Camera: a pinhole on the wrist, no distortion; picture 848 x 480 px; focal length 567.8 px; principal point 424.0 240.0 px. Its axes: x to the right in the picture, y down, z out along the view. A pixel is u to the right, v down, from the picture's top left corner.
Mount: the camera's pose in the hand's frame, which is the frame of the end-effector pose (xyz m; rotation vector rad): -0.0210 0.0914 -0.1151 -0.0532 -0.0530 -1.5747
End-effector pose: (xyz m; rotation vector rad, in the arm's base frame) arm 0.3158 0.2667 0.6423 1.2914 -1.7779 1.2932
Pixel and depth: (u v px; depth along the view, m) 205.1 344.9 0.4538
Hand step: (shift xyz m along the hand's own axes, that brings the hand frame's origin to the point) 0.0638 0.2962 0.3259
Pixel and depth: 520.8 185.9 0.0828
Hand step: -0.0289 0.0829 -0.0315
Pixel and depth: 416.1 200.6 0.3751
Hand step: -0.0469 0.1221 0.2588
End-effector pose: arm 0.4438 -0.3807 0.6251 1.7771 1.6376 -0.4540
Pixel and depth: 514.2 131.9 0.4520
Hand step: -0.1073 0.0507 0.3407
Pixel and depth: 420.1 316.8 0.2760
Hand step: 0.0164 0.1118 0.1601
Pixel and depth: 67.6 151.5 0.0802
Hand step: -0.0332 0.1471 -0.0385
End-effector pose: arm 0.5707 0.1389 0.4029 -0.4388 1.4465 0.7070
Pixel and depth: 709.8 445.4 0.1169
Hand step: 0.0211 0.0404 0.0055
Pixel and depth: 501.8 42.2 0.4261
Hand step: -0.1696 0.0626 0.3140
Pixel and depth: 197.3 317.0 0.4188
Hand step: 0.0367 0.2862 0.2915
